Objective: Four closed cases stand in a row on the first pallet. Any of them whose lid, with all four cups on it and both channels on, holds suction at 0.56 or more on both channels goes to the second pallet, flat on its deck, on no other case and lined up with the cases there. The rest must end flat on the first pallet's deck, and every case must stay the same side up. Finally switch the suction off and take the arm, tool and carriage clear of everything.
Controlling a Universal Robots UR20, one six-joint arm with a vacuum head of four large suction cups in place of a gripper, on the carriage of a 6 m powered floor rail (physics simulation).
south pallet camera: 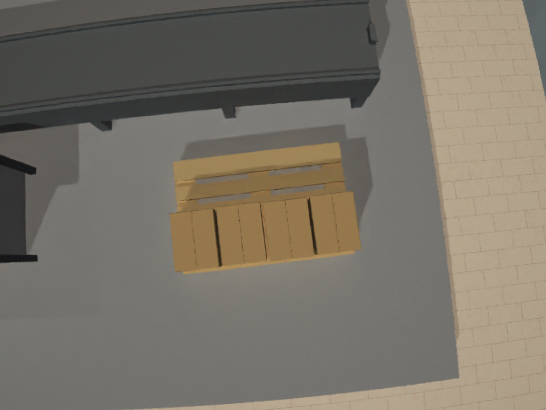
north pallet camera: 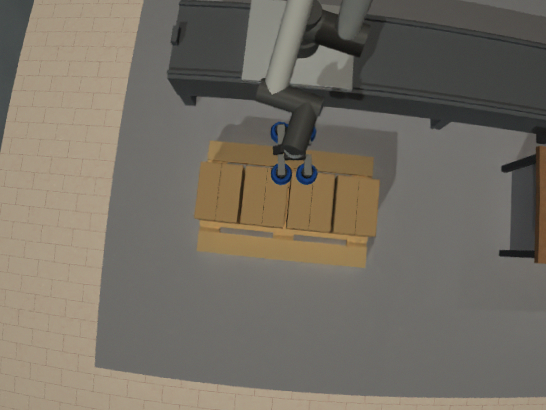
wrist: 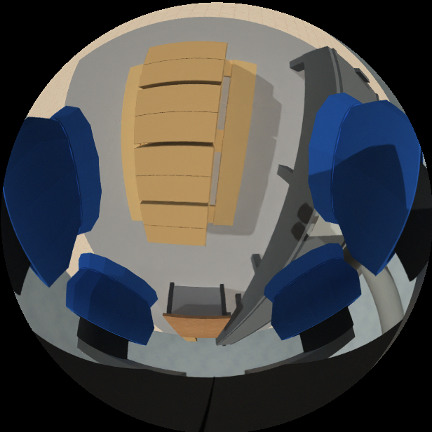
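In the north pallet view four closed cases [north pallet camera: 230, 192] [north pallet camera: 255, 200] [north pallet camera: 320, 205] [north pallet camera: 367, 206] stand flat in a row on a pallet [north pallet camera: 280, 252] [wrist: 245, 150]. They also show in the wrist view: [wrist: 185, 72] [wrist: 177, 100] [wrist: 174, 162] [wrist: 175, 236]. In the south pallet view four like cases [south pallet camera: 205, 240] [south pallet camera: 252, 235] [south pallet camera: 299, 230] [south pallet camera: 346, 222] stand flat in a row on the other pallet [south pallet camera: 257, 162]. Which pallet is first, I cannot tell. My suction head [north pallet camera: 294, 152] [wrist: 212, 240] hangs above the rail side of the north pallet, open, with no case on its four blue cups.
The dark floor rail [north pallet camera: 450, 70] [south pallet camera: 200, 60] [wrist: 310, 125] runs behind both pallets, with the arm's pale carriage [north pallet camera: 260, 50] on it beside the north pallet. A brown-topped table [north pallet camera: 541, 205] [wrist: 197, 324] on black legs stands beyond that pallet's right end. Bare deck boards show on the south pallet's rail side.
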